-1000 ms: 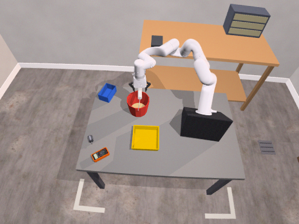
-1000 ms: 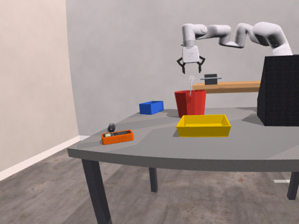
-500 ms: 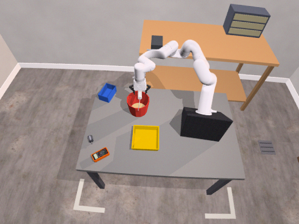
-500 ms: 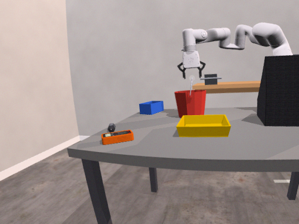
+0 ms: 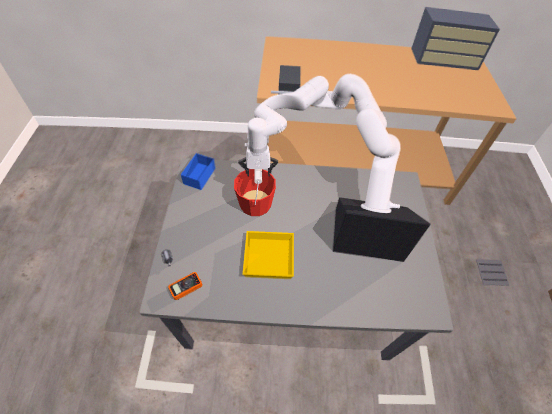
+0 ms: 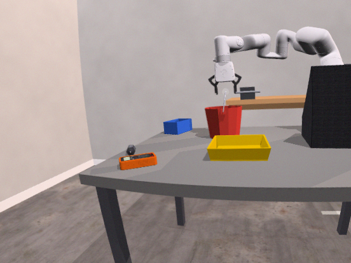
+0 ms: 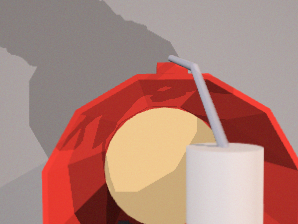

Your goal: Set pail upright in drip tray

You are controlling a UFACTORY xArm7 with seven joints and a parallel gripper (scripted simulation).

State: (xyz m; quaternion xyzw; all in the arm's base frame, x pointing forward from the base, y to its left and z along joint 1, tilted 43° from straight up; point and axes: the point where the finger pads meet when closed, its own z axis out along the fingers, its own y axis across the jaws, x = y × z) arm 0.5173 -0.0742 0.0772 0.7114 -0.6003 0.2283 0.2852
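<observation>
My gripper is now 30 mm above the grey wire handle and 10 mm short of it. Also, from my hand: dark grey object: 370 mm to the left, 340 mm ahead, 210 mm below; then yellow drip tray: 290 mm to the left, 220 mm below, 90 mm behind; then red pail: 90 mm below, 10 mm ahead.
</observation>
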